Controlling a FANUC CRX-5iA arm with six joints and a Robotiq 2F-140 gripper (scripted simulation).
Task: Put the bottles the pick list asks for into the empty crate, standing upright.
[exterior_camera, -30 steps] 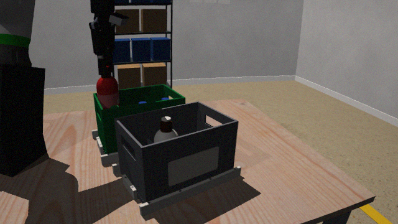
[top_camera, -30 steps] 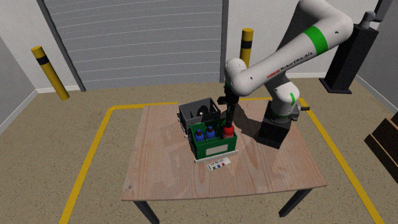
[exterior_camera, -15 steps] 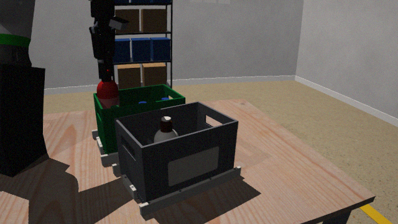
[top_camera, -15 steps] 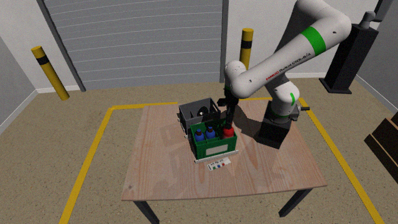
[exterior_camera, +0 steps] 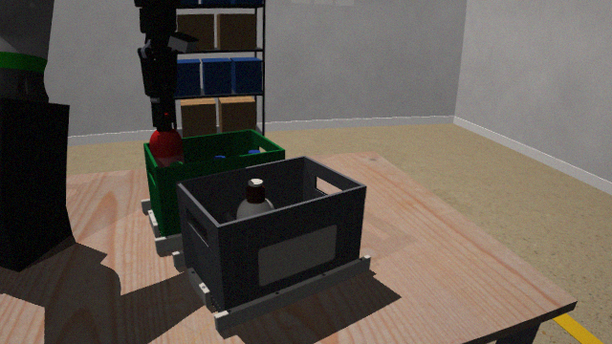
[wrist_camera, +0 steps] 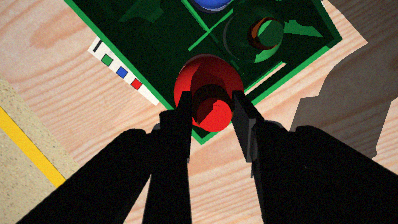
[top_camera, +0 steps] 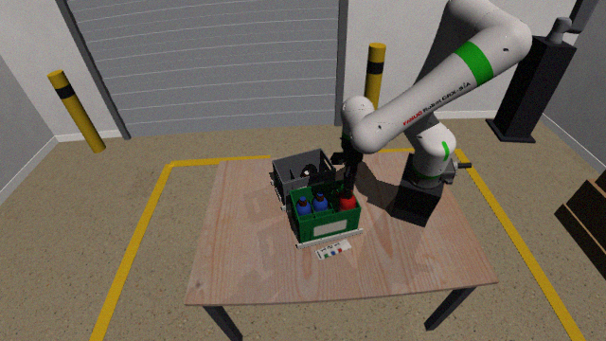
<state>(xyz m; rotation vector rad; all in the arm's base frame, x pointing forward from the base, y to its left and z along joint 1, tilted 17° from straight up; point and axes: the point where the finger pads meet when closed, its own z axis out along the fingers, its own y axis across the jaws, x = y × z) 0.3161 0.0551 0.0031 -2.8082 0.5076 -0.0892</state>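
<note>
My gripper is now 80 mm above the red-label bottle. From my hand the other things lie so: green-label bottle: 170 mm below, 80 mm to the right, 30 mm ahead; then blue-label bottle: 200 mm ahead, 170 mm below, 20 mm to the right; then green crate: 170 mm below, 100 mm ahead, 10 mm to the right.
</note>
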